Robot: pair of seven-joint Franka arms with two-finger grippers.
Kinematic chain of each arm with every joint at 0, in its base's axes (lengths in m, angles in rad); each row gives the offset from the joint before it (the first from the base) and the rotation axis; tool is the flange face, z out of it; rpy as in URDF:
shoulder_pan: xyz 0 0 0.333 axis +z
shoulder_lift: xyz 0 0 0 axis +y
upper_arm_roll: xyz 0 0 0.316 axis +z
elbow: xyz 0.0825 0 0 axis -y
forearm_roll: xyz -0.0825 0 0.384 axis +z
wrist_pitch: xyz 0 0 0 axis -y
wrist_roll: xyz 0.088 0 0 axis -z
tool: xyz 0 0 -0.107 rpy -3.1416 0 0
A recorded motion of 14 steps. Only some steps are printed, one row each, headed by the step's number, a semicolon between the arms.
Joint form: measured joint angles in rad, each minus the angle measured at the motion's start. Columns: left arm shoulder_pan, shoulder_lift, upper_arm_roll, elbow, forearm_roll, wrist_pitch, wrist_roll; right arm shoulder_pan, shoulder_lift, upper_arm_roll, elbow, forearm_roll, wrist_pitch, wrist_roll.
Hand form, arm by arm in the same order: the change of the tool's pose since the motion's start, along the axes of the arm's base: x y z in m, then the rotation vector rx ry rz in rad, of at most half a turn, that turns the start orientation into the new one. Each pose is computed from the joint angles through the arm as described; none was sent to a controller.
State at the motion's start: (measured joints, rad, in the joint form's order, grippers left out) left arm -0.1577 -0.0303 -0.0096 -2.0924 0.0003 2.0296 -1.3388; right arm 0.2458 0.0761 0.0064 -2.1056 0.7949 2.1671 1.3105
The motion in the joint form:
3: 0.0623 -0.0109 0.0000 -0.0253 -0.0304 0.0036 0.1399; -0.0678 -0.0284 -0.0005 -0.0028 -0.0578 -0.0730 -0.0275
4: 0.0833 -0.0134 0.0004 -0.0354 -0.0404 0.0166 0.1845; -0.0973 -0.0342 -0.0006 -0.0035 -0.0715 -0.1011 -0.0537
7: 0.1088 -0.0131 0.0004 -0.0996 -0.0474 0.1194 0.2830; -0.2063 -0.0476 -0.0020 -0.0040 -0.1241 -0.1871 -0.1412
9: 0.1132 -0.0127 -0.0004 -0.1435 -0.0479 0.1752 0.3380; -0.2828 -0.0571 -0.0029 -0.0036 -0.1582 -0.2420 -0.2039
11: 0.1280 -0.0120 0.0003 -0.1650 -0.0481 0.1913 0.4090; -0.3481 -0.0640 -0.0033 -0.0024 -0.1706 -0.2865 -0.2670
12: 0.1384 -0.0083 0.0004 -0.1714 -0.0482 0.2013 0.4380; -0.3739 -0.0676 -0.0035 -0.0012 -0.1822 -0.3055 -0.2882
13: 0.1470 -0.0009 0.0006 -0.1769 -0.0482 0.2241 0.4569; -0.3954 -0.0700 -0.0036 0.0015 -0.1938 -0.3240 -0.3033
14: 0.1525 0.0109 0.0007 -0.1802 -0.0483 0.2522 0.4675; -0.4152 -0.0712 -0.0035 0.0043 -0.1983 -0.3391 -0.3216
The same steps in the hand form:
3: -0.0019 0.0319 -0.0055 -0.0303 0.0132 -0.0629; -0.0006 -0.0341 0.0092 -0.0239 0.0058 0.0282
4: -0.0019 0.0428 -0.0077 -0.0409 0.0074 -0.0809; -0.0006 -0.0487 0.0102 -0.0264 0.0058 0.0430
7: -0.0049 0.0567 -0.0284 -0.0474 -0.0330 -0.1473; -0.0018 -0.1043 0.0113 -0.0403 0.0067 0.0789
9: -0.0100 0.0592 -0.0435 -0.0465 -0.0454 -0.1965; -0.0056 -0.1433 0.0129 -0.0467 0.0048 0.0994
11: -0.0136 0.0675 -0.0521 -0.0470 -0.0406 -0.2511; -0.0104 -0.1753 0.0146 -0.0366 -0.0041 0.1142
12: -0.0139 0.0730 -0.0559 -0.0469 -0.0412 -0.2692; -0.0131 -0.1882 0.0158 -0.0377 -0.0051 0.1210
13: -0.0126 0.0776 -0.0601 -0.0452 -0.0514 -0.2787; -0.0156 -0.1987 0.0171 -0.0392 -0.0031 0.1268
14: -0.0100 0.0806 -0.0652 -0.0428 -0.0645 -0.2829; -0.0174 -0.2081 0.0182 -0.0358 -0.0055 0.1317

